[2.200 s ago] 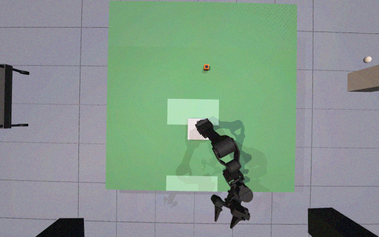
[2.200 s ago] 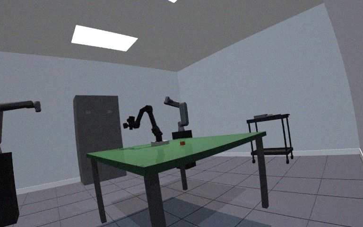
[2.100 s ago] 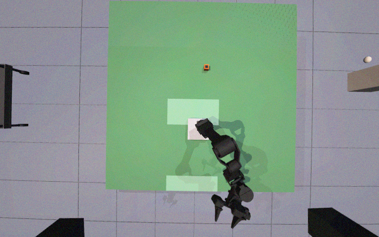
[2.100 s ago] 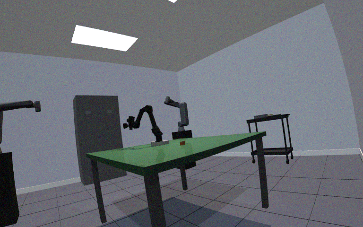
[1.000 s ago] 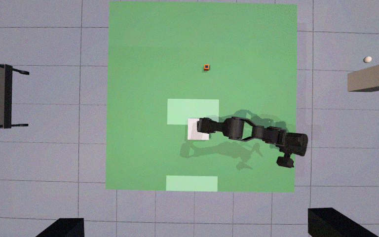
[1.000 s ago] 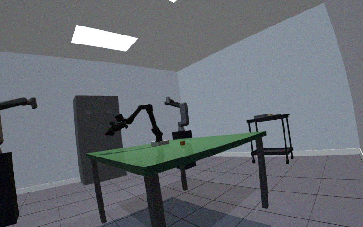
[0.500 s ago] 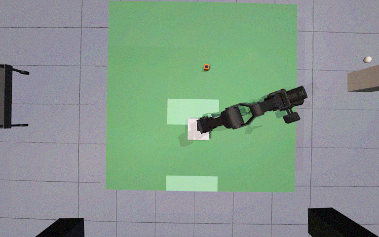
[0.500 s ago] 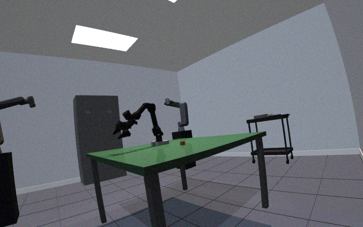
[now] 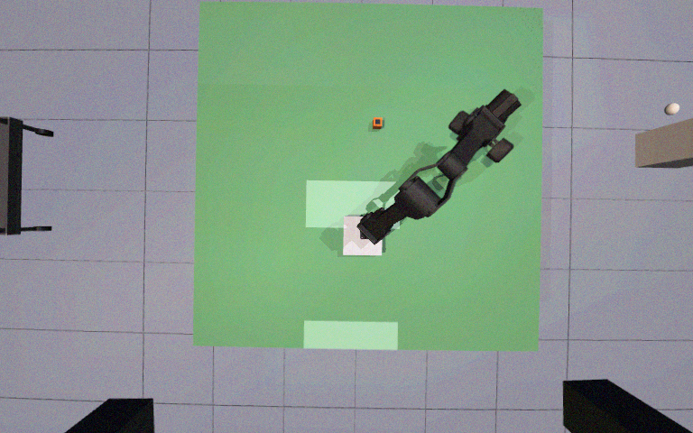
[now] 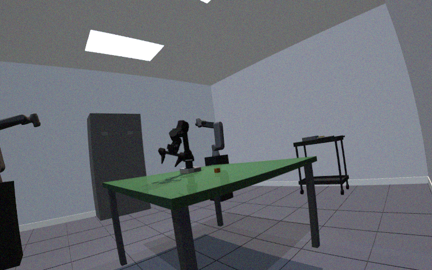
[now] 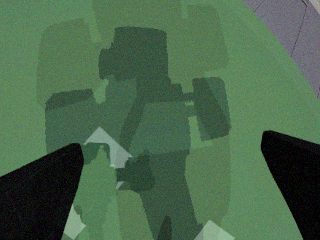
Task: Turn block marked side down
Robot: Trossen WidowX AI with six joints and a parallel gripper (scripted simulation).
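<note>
Now: gripper tip 10 cm short of the orange block, 33 cm to the right of it and 8 cm above it.
</note>
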